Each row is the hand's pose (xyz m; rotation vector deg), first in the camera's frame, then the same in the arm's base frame.
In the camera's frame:
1: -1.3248 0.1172 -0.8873 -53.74 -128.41 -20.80
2: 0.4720 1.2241 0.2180 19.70 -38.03 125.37
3: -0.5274 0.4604 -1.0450 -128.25 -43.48 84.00
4: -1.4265 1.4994 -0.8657 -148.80 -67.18 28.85
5: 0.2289 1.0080 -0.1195 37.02 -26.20 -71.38
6: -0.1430 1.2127 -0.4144 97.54 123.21 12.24
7: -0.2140 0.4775 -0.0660 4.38 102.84 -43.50
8: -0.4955 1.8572 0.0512 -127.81 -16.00 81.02
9: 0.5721 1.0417 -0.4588 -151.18 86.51 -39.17
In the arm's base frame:
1: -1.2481 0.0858 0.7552 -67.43 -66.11 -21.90
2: 1.0443 0.0495 0.1080 61.37 -28.05 74.73
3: -0.7292 0.2199 0.0544 -71.51 -7.13 97.11
4: -0.5840 1.2911 0.9213 -111.38 -17.17 61.62
5: 0.5776 0.0779 0.0744 10.59 17.88 -109.88
6: 0.2819 0.4857 0.1900 -121.41 -95.40 19.27
7: 0.0933 -0.2735 0.4243 25.00 157.85 -53.81
8: 0.7179 0.9400 0.7899 -68.36 17.40 99.99
9: 0.5656 0.1539 -0.4033 119.82 -109.03 -36.74

